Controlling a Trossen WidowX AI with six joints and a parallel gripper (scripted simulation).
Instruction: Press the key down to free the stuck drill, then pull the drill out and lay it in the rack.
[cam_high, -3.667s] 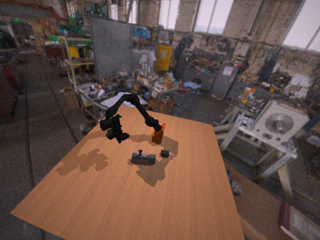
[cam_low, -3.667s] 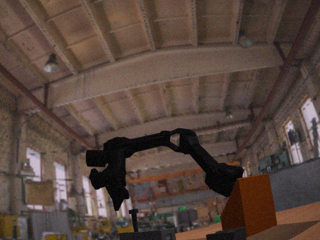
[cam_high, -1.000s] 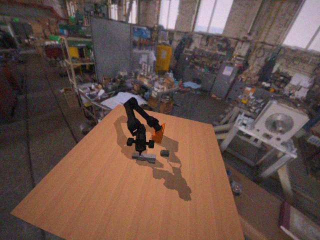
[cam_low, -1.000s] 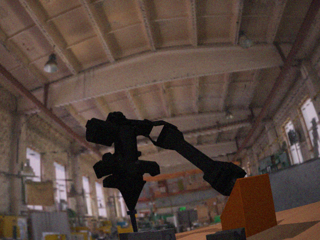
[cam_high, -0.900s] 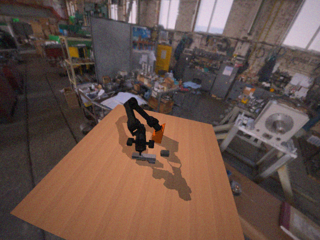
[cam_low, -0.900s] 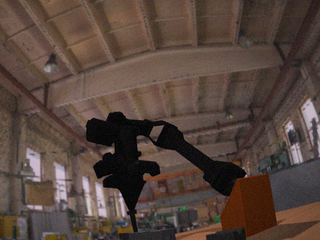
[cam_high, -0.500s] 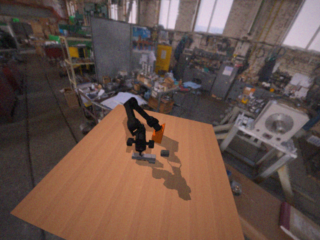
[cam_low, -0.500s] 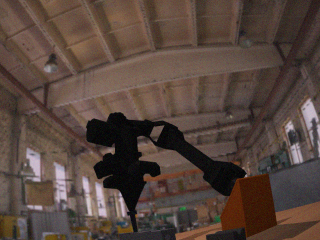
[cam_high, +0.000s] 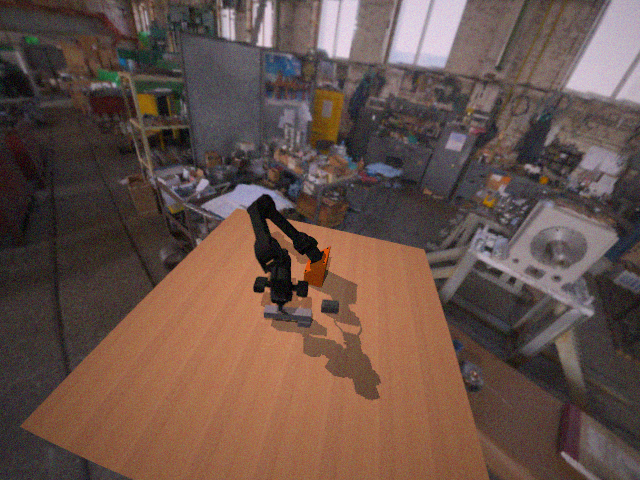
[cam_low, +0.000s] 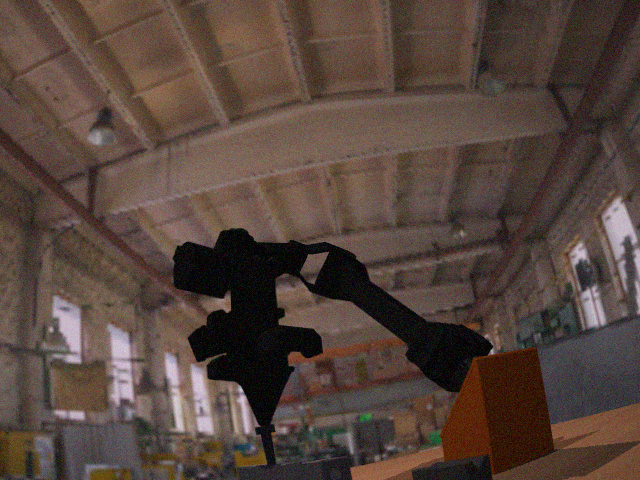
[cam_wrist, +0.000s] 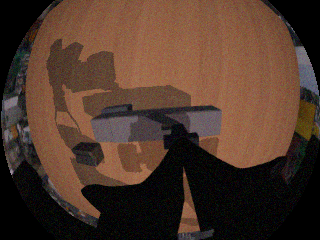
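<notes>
My gripper tip is now 3 cm above the small dark key. Also, from my gripper tip: grey fixture block: 8 cm below, 3 cm to the left, 1 cm behind; then dark grey rack: 18 cm to the left, 12 cm behind, 10 cm below; then drill: 7 cm below, 5 cm to the left, 2 cm behind.
</notes>
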